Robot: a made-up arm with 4 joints. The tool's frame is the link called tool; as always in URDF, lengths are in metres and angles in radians. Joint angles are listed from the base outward. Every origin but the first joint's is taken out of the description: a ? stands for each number. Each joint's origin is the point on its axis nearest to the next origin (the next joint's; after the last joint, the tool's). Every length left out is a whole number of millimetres.
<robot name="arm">
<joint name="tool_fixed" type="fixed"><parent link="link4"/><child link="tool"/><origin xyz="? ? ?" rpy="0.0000 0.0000 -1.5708"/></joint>
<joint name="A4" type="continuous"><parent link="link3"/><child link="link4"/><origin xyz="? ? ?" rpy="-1.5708 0.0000 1.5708"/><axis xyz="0 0 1"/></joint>
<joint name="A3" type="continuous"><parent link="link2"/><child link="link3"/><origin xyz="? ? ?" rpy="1.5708 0.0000 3.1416"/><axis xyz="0 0 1"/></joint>
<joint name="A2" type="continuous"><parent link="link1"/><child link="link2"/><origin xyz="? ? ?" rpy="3.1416 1.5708 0.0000"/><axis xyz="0 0 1"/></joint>
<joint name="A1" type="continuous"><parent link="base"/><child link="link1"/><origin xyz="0.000 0.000 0.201" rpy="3.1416 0.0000 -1.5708"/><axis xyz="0 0 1"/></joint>
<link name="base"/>
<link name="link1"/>
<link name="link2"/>
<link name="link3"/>
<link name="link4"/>
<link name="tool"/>
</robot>
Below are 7 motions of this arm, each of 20 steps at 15 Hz.
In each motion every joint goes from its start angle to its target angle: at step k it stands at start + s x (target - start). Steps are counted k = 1, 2, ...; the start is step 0. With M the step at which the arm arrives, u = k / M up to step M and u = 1 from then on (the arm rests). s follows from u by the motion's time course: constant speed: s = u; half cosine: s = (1 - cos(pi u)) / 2; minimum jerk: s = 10 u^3 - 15 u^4 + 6 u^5.
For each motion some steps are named. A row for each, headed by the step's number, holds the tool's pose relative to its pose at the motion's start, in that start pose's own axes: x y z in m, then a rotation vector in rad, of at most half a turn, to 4 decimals.
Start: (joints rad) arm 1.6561 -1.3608 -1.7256 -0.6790
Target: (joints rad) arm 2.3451 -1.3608 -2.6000 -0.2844
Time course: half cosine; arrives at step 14
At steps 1, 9, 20:
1: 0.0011 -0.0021 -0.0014 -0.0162 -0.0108 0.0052
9: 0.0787 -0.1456 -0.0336 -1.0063 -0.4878 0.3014
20: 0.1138 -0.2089 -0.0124 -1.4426 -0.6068 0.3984

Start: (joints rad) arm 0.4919 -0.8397 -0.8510 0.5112
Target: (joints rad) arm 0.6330 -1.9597 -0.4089 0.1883
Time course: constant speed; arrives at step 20
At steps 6, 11, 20:
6: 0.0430 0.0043 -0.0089 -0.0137 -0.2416 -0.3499
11: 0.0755 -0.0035 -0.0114 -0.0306 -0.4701 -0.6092
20: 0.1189 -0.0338 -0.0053 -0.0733 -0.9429 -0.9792

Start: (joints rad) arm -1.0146 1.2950 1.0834 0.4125
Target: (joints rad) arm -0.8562 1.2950 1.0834 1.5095
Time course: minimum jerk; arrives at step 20
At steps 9, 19, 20:
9: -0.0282 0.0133 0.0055 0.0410 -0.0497 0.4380
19: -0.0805 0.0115 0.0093 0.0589 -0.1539 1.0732
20: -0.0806 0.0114 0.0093 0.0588 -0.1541 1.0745

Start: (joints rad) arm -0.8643 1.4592 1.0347 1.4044
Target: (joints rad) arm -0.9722 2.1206 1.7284 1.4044
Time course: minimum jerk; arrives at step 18
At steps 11, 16, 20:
11: 0.1049 -0.0752 0.0858 0.1907 -0.3756 -0.4497
16: 0.1317 -0.1224 0.1113 0.1945 -0.5299 -0.6539
20: 0.1326 -0.1244 0.1122 0.1937 -0.5361 -0.6622

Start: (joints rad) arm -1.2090 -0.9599 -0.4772 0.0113
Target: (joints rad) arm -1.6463 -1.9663 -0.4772 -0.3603
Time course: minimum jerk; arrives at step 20
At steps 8, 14, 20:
8: 0.0370 0.0260 -0.0341 0.1404 -0.3054 -0.2094
14: 0.1043 0.0772 -0.0580 0.4832 -0.7198 -0.6107
20: 0.1248 0.0936 -0.0578 0.6143 -0.8243 -0.7498

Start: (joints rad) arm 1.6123 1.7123 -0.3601 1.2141
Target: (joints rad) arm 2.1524 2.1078 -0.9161 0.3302
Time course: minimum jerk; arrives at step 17
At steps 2, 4, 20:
2: -0.0003 -0.0008 -0.0008 0.0042 0.0019 -0.0091
4: -0.0023 -0.0052 -0.0057 0.0266 0.0133 -0.0581
20: -0.0292 -0.0635 -0.0947 0.1149 0.1686 -0.5099

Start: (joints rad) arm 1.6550 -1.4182 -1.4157 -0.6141
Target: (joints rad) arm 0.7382 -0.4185 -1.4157 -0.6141
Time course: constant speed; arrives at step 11
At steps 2, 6, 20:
2: -0.0112 0.0205 0.0111 0.1392 0.0837 0.1854
6: -0.0230 0.0621 0.0357 0.4483 0.1645 0.5596
20: -0.0230 0.1211 0.0759 0.8666 0.0861 1.0047

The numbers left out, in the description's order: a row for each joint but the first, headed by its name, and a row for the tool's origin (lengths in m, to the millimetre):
tool: 0.039 -0.059 0.000
A4: 0.052 0.058 0.000
A3: 0.036 -0.167 0.000
A2: 0.201 -0.073 0.000

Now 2 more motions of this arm.
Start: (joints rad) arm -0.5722 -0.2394 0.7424 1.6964
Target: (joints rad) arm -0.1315 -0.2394 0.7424 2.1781
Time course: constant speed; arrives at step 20
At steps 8, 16, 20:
8: 0.0166 0.0206 -0.0174 -0.1037 0.0662 0.0662
16: 0.0337 0.0363 -0.0382 -0.1934 0.1516 0.1310
20: 0.0422 0.0423 -0.0496 -0.2321 0.2006 0.1624

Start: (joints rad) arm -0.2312 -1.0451 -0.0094 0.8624
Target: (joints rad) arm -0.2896 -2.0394 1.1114 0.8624
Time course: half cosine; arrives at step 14
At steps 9, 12, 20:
9: -0.0126 0.0148 -0.0201 0.0147 -1.0548 0.2874
12: -0.0331 0.0121 -0.0442 0.0238 -1.3476 0.4991
20: -0.0376 0.0104 -0.0509 0.0260 -1.4042 0.5514

